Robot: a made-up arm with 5 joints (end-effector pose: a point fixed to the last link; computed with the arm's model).
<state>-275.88 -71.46 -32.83 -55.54 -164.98</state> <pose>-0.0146 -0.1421 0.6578 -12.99 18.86 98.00</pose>
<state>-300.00 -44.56 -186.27 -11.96 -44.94</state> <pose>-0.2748 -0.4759 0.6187 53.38 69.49 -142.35</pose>
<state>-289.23 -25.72 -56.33 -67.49 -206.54</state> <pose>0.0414 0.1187 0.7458 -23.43 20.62 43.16</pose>
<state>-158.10 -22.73 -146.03 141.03 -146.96</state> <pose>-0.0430 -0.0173 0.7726 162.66 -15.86 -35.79</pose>
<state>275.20 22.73 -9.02 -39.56 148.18</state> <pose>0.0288 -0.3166 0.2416 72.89 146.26 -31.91</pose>
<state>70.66 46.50 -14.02 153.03 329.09</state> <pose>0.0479 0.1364 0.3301 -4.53 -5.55 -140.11</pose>
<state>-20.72 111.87 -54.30 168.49 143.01</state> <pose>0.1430 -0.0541 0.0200 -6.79 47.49 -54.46</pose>
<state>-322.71 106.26 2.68 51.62 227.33</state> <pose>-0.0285 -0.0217 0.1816 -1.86 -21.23 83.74</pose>
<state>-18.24 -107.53 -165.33 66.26 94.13</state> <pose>-0.6744 0.2222 0.1955 17.02 -25.40 -102.00</pose>
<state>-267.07 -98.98 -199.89 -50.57 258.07</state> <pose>0.0241 -0.4699 -0.0289 23.07 -176.92 16.44</pose>
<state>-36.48 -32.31 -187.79 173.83 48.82</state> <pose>-0.1468 0.1086 0.7046 -118.58 109.23 -68.48</pose>
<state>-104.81 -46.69 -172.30 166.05 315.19</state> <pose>0.0658 0.2489 0.6813 110.82 -63.98 16.69</pose>
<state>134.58 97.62 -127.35 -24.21 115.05</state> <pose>-0.4488 0.4555 -0.0400 -128.97 -22.20 38.02</pose>
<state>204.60 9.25 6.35 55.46 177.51</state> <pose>-0.0307 -0.0140 0.2237 -133.12 -32.07 -95.96</pose>
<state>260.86 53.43 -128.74 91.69 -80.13</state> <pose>-0.0970 -0.6030 0.2610 -161.37 27.02 0.15</pose>
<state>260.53 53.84 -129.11 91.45 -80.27</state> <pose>-0.1007 -0.6040 0.2587 -161.53 27.32 0.05</pose>
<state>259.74 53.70 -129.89 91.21 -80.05</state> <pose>-0.1095 -0.6048 0.2644 -162.42 28.95 -0.06</pose>
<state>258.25 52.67 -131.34 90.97 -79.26</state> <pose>-0.1258 -0.6049 0.2832 -164.48 32.70 -0.16</pose>
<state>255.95 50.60 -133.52 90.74 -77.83</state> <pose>-0.1506 -0.6018 0.3174 -167.69 39.05 -0.19</pose>
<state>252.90 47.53 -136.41 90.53 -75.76</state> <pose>-0.1822 -0.5921 0.3666 -171.72 48.17 -0.06</pose>
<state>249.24 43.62 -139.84 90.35 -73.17</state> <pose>-0.2169 -0.5722 0.4281 164.85 -56.10 -0.31</pose>
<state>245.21 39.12 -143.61 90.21 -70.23</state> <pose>-0.2494 -0.5400 0.4970 153.36 -62.83 -0.91</pose>
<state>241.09 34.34 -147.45 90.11 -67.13</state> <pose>-0.2744 -0.4969 0.5671 141.26 -68.56 -1.68</pose>
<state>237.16 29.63 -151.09 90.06 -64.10</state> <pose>-0.2887 -0.4472 0.6321 129.53 -72.90 -2.53</pose>
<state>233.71 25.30 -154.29 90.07 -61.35</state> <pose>-0.2919 -0.3975 0.6872 119.07 -75.77 -3.32</pose>
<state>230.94 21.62 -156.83 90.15 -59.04</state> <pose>-0.2871 -0.3538 0.7297 110.57 -77.45 -3.96</pose>
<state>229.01 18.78 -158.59 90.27 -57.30</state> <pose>-0.2786 -0.3206 0.7591 104.45 -78.27 -4.35</pose>
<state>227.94 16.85 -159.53 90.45 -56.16</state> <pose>-0.2703 -0.2996 0.7767 100.80 -78.62 -4.49</pose>
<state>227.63 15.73 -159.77 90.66 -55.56</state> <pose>-0.2642 -0.2897 0.7849 99.27 -78.70 -4.40</pose>
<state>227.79 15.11 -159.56 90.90 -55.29</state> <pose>-0.2600 -0.2867 0.7877 99.06 -78.68 -4.18</pose>
